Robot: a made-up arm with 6 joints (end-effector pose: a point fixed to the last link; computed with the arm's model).
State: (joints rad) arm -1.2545 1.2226 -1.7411 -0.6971 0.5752 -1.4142
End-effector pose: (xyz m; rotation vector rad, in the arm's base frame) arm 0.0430 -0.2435 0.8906 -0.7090 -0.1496 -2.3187
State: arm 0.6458 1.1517 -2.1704 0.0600 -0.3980 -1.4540
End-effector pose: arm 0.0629 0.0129 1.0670 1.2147 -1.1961 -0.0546
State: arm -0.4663 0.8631 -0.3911 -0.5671 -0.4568 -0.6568
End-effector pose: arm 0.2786 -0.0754 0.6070 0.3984 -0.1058 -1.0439
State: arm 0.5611 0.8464 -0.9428 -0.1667 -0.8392 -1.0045
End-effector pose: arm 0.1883 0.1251 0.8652 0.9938 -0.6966 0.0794
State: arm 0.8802 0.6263 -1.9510 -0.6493 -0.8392 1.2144
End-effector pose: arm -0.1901 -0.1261 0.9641 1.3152 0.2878 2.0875
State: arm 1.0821 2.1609 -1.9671 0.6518 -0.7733 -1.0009
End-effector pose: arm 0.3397 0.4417 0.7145 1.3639 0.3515 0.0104
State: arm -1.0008 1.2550 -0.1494 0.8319 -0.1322 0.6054
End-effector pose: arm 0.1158 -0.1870 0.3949 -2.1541 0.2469 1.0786
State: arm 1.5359 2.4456 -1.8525 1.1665 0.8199 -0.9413
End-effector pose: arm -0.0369 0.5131 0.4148 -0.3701 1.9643 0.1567
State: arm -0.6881 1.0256 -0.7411 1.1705 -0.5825 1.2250
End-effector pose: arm 0.1705 -0.2359 0.6784 -2.5082 0.4155 -0.7124
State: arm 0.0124 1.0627 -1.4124 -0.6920 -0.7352 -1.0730
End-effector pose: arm 0.2175 0.0736 0.9409 0.2160 -1.2576 -0.2933
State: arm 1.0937 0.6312 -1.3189 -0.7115 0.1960 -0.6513
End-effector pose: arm 0.0931 0.0993 0.9108 0.7865 -0.3318 0.1844
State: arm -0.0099 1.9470 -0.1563 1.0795 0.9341 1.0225
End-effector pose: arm 0.0880 0.0961 0.3200 -0.4485 -0.4310 1.4686
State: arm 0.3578 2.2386 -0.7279 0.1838 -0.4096 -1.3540
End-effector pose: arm 0.3357 0.1002 0.2637 -0.2450 0.8144 -0.6692
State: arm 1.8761 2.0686 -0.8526 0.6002 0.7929 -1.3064
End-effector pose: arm -0.0778 0.2393 0.3188 -1.4500 1.1403 0.3737
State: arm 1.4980 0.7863 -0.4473 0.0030 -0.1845 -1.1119
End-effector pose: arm 0.0650 0.2814 0.6145 0.2879 0.3200 0.6345
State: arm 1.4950 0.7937 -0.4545 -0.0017 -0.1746 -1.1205
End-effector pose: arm 0.0659 0.2825 0.6141 0.2734 0.3114 0.6330
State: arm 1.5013 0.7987 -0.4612 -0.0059 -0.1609 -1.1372
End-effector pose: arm 0.0644 0.2834 0.6135 0.2529 0.2979 0.6416
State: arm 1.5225 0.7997 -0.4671 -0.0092 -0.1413 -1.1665
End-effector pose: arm 0.0593 0.2841 0.6129 0.2234 0.2763 0.6666
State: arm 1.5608 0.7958 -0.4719 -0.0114 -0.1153 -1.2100
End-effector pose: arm 0.0500 0.2842 0.6121 0.1848 0.2448 0.7109
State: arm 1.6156 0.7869 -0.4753 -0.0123 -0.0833 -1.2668
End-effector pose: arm 0.0367 0.2832 0.6113 0.1393 0.2027 0.7742
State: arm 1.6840 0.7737 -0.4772 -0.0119 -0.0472 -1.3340
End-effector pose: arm 0.0204 0.2807 0.6105 0.0906 0.1508 0.8535
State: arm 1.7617 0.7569 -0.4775 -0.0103 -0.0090 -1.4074
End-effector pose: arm 0.0023 0.2763 0.6096 0.0433 0.0909 0.9440
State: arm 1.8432 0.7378 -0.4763 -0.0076 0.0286 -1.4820
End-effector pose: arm -0.0161 0.2701 0.6089 0.0016 0.0267 1.0393
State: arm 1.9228 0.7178 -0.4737 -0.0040 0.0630 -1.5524
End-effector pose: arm -0.0332 0.2626 0.6083 -0.0314 -0.0367 1.1323
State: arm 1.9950 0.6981 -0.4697 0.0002 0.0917 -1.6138
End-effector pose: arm -0.0479 0.2546 0.6077 -0.0542 -0.0943 1.2164
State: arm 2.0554 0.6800 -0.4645 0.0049 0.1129 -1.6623
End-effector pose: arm -0.0596 0.2470 0.6073 -0.0669 -0.1405 1.2860
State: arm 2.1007 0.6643 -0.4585 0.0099 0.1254 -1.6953
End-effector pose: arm -0.0679 0.2408 0.6070 -0.0705 -0.1716 1.3373
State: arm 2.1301 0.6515 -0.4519 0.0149 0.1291 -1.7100
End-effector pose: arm -0.0731 0.2363 0.6068 -0.0666 -0.1837 1.3688
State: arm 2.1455 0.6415 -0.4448 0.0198 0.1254 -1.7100
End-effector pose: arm -0.0757 0.2335 0.6067 -0.0576 -0.1801 1.3833
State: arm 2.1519 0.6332 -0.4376 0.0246 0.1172 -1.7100
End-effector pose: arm -0.0765 0.2320 0.6068 -0.0465 -0.1764 1.3886
